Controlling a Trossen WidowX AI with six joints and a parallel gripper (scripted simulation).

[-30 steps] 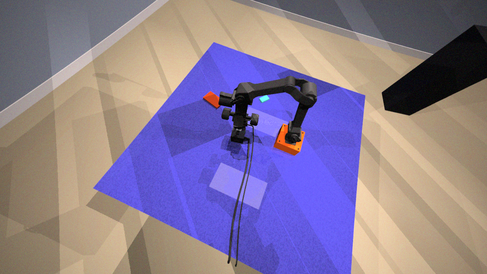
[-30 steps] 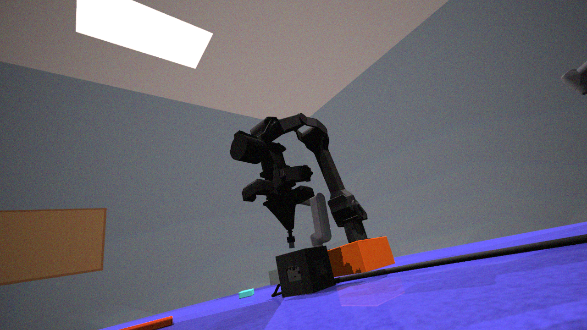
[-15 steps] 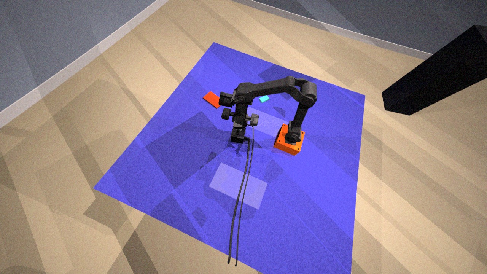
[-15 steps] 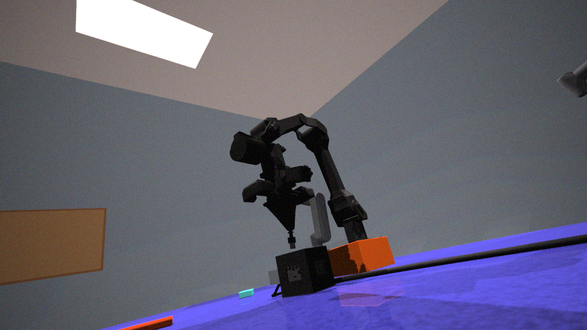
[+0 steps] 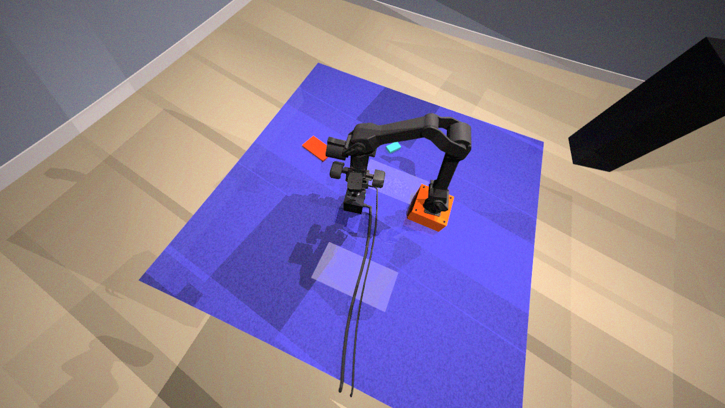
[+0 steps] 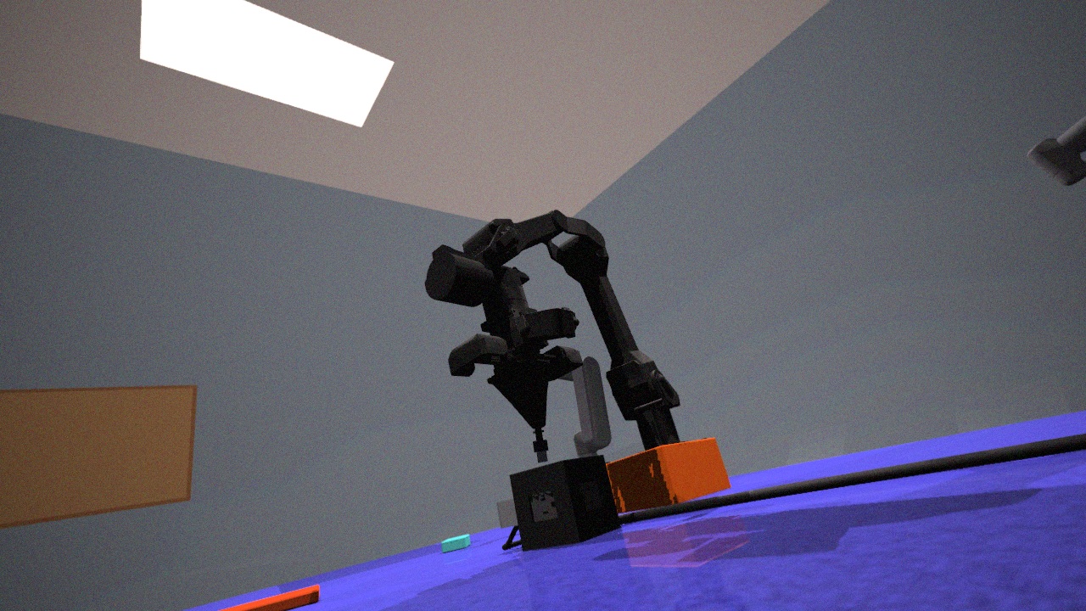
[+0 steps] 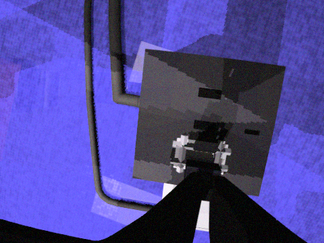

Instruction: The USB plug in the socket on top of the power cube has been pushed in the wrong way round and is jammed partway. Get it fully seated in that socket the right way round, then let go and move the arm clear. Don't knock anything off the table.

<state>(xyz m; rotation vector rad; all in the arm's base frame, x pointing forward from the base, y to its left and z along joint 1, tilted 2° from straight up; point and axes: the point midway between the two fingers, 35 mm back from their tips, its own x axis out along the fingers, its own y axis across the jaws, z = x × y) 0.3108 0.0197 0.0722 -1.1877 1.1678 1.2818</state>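
My gripper tip is now 20 mm above the usb plug. From my gripper tip the other things lie so: red flat piece (230 mm ahead, 220 mm to the right, 120 mm below); then usb socket (50 mm below); then cyan block (110 mm behind, 320 mm to the right, 110 mm below).
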